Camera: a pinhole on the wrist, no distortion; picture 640 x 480 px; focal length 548.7 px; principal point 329.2 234.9 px. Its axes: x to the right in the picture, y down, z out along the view. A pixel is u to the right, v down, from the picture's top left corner.
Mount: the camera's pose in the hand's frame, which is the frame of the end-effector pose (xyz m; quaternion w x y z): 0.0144 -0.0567 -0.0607 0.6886 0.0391 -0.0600 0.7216
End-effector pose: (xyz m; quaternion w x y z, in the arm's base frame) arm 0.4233 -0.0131 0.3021 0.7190 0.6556 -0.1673 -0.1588
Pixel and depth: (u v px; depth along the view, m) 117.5 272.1 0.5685
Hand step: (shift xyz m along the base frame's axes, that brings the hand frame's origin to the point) -0.2395 -0.4376 -0.3150
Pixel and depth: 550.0 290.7 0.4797
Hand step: -0.2469 -0.3598 0.0997
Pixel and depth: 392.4 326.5 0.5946
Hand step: -0.3330 -0.4357 -0.0349
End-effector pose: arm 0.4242 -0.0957 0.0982 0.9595 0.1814 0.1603 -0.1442
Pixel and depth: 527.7 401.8 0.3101
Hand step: -0.0164 -0.0758 0.2640
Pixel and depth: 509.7 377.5 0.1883
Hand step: -0.0126 -0.0645 0.1251
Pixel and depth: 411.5 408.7 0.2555
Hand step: -0.0378 -0.1125 0.1814
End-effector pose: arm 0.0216 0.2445 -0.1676 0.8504 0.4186 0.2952 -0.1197
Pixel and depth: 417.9 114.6 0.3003
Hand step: 0.1328 -0.2188 0.0438
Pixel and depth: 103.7 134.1 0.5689
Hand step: 0.1183 -0.5909 -0.0774
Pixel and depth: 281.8 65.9 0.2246
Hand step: 0.0803 -0.1875 -0.0376
